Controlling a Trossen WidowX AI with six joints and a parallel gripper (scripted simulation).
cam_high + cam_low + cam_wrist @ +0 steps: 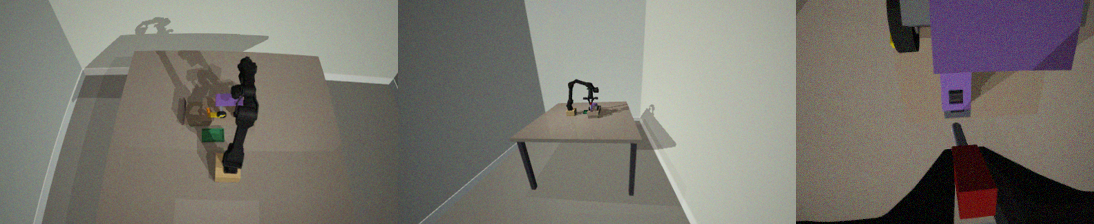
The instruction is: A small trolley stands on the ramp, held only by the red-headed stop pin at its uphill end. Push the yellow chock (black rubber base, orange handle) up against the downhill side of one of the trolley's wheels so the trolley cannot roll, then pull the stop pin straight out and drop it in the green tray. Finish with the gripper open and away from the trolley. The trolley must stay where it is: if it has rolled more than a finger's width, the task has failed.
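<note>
Now: gripper tip 19 cm to the right of the green tray, 18 cm above it and 12 cm past it. The rest, counted from my gripper tip: red-headed stop pin (right at my gripper tip); then yellow chock (20 cm to the left, 9 cm below, 3 cm behind); then purple-topped trolley (11 cm to the left, 6 cm below, 2 cm ahead).
</note>
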